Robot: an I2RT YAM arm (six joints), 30 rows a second.
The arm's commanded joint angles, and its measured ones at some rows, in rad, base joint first. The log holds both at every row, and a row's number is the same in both.
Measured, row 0:
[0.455, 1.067, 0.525, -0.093, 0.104, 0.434]
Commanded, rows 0 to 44:
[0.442, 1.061, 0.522, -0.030, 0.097, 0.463]
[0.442, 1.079, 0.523, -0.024, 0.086, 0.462]
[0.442, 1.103, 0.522, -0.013, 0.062, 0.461]
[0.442, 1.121, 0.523, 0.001, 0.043, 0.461]
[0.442, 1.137, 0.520, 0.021, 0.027, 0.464]
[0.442, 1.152, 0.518, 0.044, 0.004, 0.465]
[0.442, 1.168, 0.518, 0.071, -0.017, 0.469]
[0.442, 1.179, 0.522, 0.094, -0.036, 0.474]
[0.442, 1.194, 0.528, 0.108, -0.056, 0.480]
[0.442, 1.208, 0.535, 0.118, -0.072, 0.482]
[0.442, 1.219, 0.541, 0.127, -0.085, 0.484]
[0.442, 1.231, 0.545, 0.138, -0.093, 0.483]
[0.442, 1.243, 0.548, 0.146, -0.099, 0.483]
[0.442, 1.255, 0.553, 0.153, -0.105, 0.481]
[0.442, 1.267, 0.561, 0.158, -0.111, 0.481]
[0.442, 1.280, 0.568, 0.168, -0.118, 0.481]
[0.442, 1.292, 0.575, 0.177, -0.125, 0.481]
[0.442, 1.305, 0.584, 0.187, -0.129, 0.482]
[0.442, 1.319, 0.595, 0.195, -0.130, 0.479]
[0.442, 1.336, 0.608, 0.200, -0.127, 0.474]
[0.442, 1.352, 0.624, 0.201, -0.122, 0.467]
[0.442, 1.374, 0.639, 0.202, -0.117, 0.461]
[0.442, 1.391, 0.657, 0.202, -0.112, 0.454]
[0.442, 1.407, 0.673, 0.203, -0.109, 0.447]
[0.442, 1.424, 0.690, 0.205, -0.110, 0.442]
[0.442, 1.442, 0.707, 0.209, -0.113, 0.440]
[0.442, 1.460, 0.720, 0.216, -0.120, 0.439]
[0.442, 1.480, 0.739, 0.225, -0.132, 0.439]
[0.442, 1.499, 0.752, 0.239, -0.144, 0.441]
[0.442, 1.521, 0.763, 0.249, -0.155, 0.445]
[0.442, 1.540, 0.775, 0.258, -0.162, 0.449]
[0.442, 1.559, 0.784, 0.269, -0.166, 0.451]
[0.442, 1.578, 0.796, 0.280, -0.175, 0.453]
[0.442, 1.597, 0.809, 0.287, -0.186, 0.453]
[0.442, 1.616, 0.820, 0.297, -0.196, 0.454]
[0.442, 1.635, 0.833, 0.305, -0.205, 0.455]
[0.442, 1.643, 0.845, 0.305, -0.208, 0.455]
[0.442, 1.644, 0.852, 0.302, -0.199, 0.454]
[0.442, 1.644, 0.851, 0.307, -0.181, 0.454]
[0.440, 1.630, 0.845, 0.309, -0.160, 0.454]
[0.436, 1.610, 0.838, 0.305, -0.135, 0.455]
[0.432, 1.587, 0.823, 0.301, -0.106, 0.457]
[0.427, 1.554, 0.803, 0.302, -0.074, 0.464]
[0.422, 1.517, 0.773, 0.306, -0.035, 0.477]
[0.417, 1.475, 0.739, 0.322, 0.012, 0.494]
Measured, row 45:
[0.437, 1.625, 0.793, 0.238, -0.122, 0.458]
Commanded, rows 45 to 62:
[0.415, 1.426, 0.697, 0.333, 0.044, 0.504]
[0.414, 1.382, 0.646, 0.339, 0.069, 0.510]
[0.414, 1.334, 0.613, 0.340, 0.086, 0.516]
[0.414, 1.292, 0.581, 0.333, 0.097, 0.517]
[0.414, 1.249, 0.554, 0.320, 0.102, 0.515]
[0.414, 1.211, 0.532, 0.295, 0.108, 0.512]
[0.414, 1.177, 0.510, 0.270, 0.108, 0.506]
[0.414, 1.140, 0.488, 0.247, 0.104, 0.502]
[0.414, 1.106, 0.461, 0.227, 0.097, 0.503]
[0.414, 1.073, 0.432, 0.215, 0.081, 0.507]
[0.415, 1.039, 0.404, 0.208, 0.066, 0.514]
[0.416, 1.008, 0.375, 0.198, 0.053, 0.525]
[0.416, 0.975, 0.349, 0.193, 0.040, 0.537]
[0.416, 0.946, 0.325, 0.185, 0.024, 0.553]
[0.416, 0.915, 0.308, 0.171, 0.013, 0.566]
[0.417, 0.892, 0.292, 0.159, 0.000, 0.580]
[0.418, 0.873, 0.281, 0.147, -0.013, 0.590]
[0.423, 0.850, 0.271, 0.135, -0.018, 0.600]
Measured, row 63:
[0.421, 0.933, 0.297, 0.166, 0.031, 0.543]
